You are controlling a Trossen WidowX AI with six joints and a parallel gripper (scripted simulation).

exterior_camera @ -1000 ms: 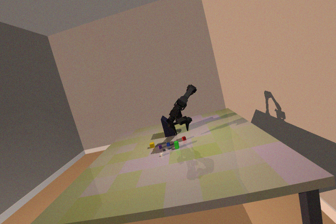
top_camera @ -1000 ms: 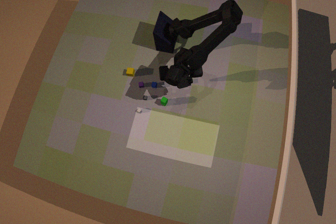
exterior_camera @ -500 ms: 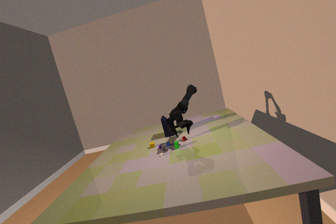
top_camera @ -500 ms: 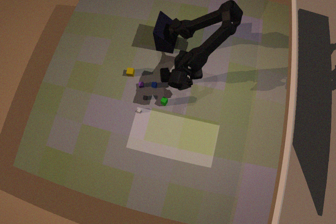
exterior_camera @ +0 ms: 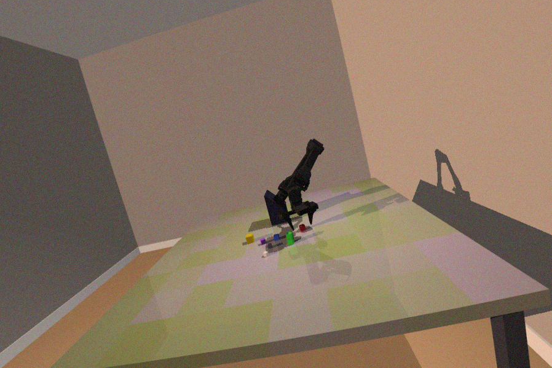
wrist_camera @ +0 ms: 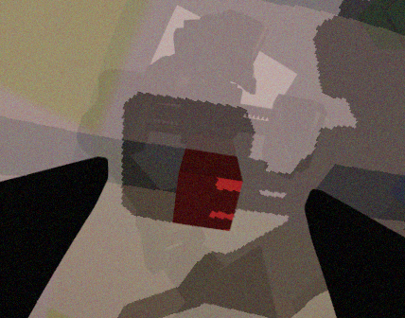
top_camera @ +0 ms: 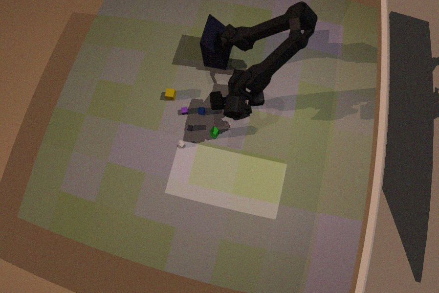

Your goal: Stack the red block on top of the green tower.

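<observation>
My gripper tip is now right at the red block. Round my gripper tip: grey block (120 mm ahead, 150 mm to the right); blue block (50 mm ahead, 120 mm to the right); purple block (70 mm ahead, 190 mm to the right).
</observation>
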